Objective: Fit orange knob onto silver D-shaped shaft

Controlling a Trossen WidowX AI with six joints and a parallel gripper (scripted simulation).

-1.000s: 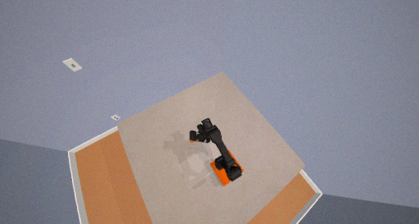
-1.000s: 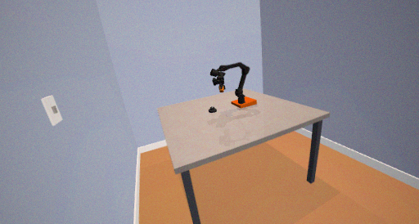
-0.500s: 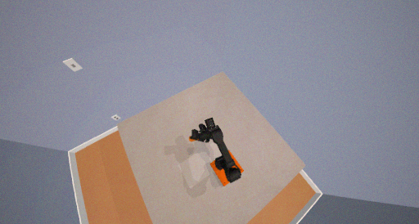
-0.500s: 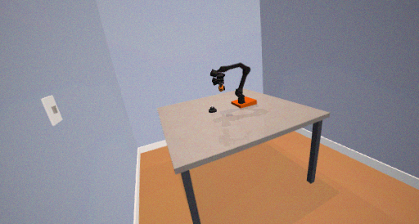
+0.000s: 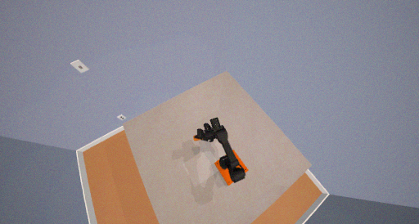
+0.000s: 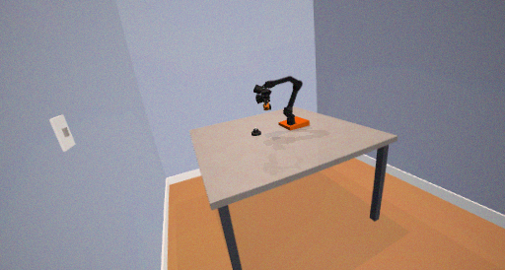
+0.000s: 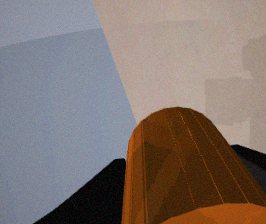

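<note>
Now: gripper tip 3 cm short of the dark round pedestal, 15 cm to the left of it and 22 cm above it. Also, from my gripper tip: orange knob (2 cm behind, 2 cm to the right, 2 cm above).
</note>
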